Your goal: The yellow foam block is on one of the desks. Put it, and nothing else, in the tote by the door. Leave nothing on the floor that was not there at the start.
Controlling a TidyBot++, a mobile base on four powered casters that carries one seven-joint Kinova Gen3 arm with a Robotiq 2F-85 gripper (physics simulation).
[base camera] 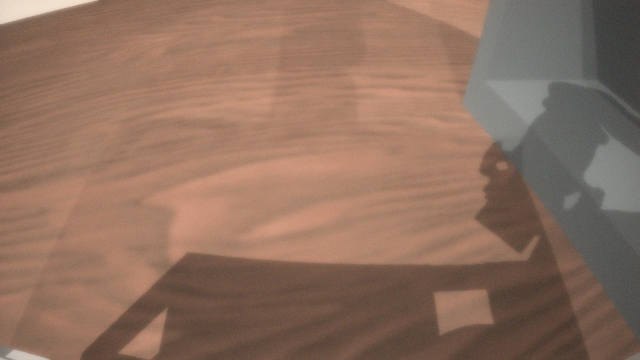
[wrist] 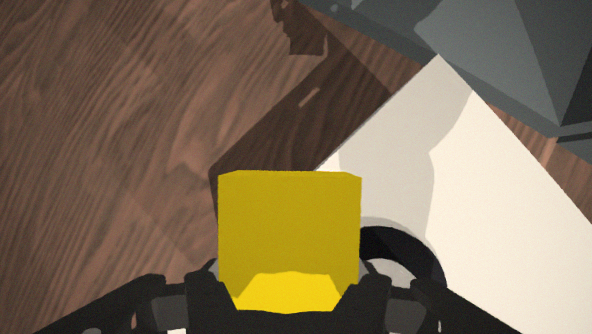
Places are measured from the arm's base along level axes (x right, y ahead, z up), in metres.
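Pixels of known places: gripper, between the fingertips: (wrist: 289, 268).
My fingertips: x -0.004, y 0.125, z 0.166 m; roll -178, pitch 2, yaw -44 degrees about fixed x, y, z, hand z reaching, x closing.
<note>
Behind a point stands the place of what it marks.
The yellow foam block (wrist: 289, 220) {x 0.020, y 0.147, z 0.206 m} is between the two black fingers at the lower middle of the wrist view. My gripper (wrist: 289, 268) {x -0.004, y 0.125, z 0.166 m} is shut on it and holds it upright above the floor, beside the white top of my base. Neither the block nor the gripper shows in the base camera view. A large blue-grey, flat-sided object (base camera: 535, 45) {x 0.375, y 0.659, z -0.247 m} (wrist: 480, 40) {x 0.534, y 0.101, z -0.320 m} stands at the right of the base camera view and at the upper right of the wrist view. Part of it shows, and I cannot tell whether it is the tote.
The white top of my base (wrist: 500, 210) {x 0.174, y -0.034, z -0.014 m}, with a black ring (wrist: 425, 255) on it, fills the right of the wrist view, its corner close to the grey object. Brown wood floor (base camera: 280, 200) {x -0.034, y 0.415, z -0.397 m} (wrist: 125, 100) {x -0.169, y 0.614, z -0.397 m} carries dark shadows. A pale strip (base camera: 35, 7) {x -1.051, y 1.239, z -0.368 m} shows at the base camera's top left.
</note>
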